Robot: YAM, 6 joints.
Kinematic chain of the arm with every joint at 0, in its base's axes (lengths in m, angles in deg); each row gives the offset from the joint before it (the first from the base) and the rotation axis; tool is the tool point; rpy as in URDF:
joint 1: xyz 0 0 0.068 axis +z
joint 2: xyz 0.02 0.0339 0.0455 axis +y
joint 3: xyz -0.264 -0.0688 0 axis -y
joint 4: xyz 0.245 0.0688 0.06 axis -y
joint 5: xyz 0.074 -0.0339 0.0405 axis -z
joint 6: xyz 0.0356 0 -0.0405 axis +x
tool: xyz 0 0 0 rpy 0 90 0
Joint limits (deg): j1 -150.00..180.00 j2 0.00..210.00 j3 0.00..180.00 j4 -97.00..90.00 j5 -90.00..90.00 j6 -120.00..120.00
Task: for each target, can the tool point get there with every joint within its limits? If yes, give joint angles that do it. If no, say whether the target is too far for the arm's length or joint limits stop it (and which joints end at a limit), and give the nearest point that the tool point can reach.
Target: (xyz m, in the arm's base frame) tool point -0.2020 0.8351 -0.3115
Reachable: no: too far | nearest point -0.1360 0.5621 -0.1693 | short by 0.315 m
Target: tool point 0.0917 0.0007 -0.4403
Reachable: no: joint limits stop it (at a limit: joint 2) | nearest point 0.1225 0.0009 -0.3576 | short by 0.088 m
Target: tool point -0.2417 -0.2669 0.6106
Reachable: yes | joints 47.61 51.98 165.76 11.81 2.21 68.65
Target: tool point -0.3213 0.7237 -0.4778
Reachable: no: too far | nearest point -0.2130 0.4798 -0.2521 | short by 0.350 m
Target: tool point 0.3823 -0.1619 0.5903
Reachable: yes | joints -25.13 126.54 165.14 -0.80 -26.34 -39.42
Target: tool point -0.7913 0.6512 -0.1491
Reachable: no: too far | nearest point -0.4830 0.3975 -0.0447 | short by 0.413 m
